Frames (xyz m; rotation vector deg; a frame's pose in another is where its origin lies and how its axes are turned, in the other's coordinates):
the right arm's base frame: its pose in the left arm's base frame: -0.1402 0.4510 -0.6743 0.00 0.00 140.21
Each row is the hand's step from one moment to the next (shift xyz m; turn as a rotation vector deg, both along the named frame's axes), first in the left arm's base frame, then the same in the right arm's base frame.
Working: the left arm's base frame: its pose in the right arm's base frame: -0.3964 0.2568 0.6743 0.00 0.00 -140.21

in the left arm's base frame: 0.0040 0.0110 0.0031 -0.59 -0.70 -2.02
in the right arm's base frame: 0.0040 -0.0110 0.0031 0.01 0.92 -2.02
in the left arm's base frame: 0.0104 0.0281 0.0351 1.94 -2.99 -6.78
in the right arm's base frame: 0.0100 -0.0282 0.0351 -3.40 1.06 -6.78
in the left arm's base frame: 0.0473 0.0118 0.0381 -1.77 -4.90 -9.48
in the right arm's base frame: -0.0288 -0.0393 0.0381 -1.78 4.90 -9.48
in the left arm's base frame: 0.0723 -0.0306 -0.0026 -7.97 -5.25 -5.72
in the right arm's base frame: -0.0751 -0.0228 -0.0026 2.76 9.13 -5.72
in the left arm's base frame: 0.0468 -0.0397 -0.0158 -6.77 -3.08 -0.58
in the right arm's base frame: -0.0614 0.0006 -0.0158 3.23 6.70 -0.58
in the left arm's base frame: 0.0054 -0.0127 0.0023 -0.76 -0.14 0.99
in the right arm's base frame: -0.0123 0.0063 0.0023 0.49 0.59 0.99
